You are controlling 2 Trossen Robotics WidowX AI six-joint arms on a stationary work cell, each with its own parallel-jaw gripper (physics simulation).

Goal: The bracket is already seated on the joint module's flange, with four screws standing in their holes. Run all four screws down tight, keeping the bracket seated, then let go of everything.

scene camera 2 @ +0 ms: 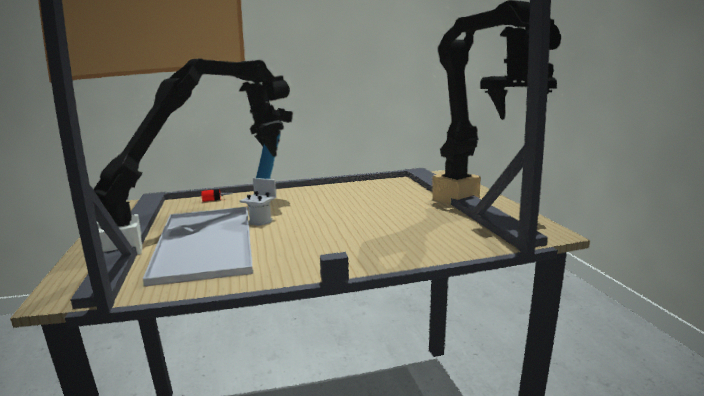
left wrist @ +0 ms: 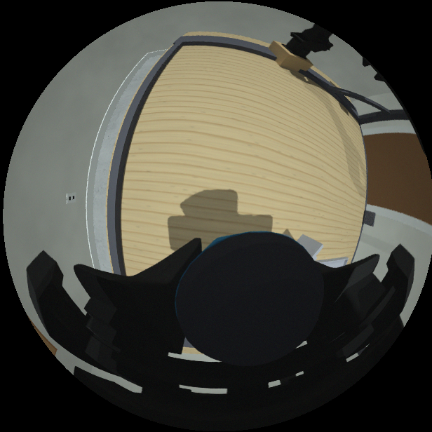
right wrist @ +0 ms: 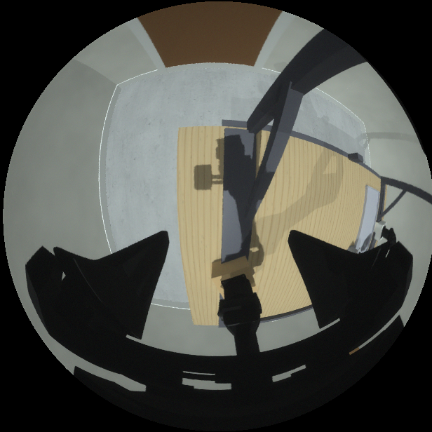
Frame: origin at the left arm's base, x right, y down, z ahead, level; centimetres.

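Where they show: left gripper, fingertip midpoint: [scene camera 2: 273, 156]; right gripper, fingertip midpoint: [scene camera 2: 518, 119]; left arm's base, origin of the base link: [scene camera 2: 116, 223]; right arm's base, origin of the base link: [scene camera 2: 456, 176].
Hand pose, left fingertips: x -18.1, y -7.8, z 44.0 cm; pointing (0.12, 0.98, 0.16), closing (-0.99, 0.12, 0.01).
Each offset is from my left fingertips to the top centre of the thing. "pt": to the spot under its first point. Level surfaces: height alone.
The white bracket [scene camera 2: 264, 187] [left wrist: 310, 245] sits on the grey cylindrical joint module @(dz -8.1, dx +13.7, dy +8.3 cm) [scene camera 2: 260, 215]. Several black screws @(dz -8.2, dx +16.2, dy +6.9 cm) [scene camera 2: 259, 198] stand up from its flat plate, their heads above it. My left gripper [scene camera 2: 272, 149] [left wrist: 230, 243] is shut on the blue screwdriver @(pt dz -2.6, dx +2.0, dy +1.2 cm) [scene camera 2: 266, 162] [left wrist: 250, 300], which hangs slightly tilted behind the bracket in the scene view. Its lower end is hidden by the bracket's upright wall, and its dark round end cap faces the left wrist camera. My right gripper [scene camera 2: 521, 114] [right wrist: 230, 237] is open and empty, high over the right side; a frame post hides one finger.
A shallow grey tray @(dz -23.9, dx +22.3, dy +13.1 cm) [scene camera 2: 200, 278] lies in front and to the left of the module. A red and black tool @(dz -16.0, dx -13.5, dy +11.2 cm) [scene camera 2: 210, 195] with a thin shaft lies behind the tray. Dark frame posts [scene camera 2: 536, 125] and rails edge the wooden table @(dy +14.7 cm) [scene camera 2: 350, 215]; a small dark block @(dz -2.9, dx +55.8, dy +8.9 cm) [scene camera 2: 334, 268] stands at the front rail.
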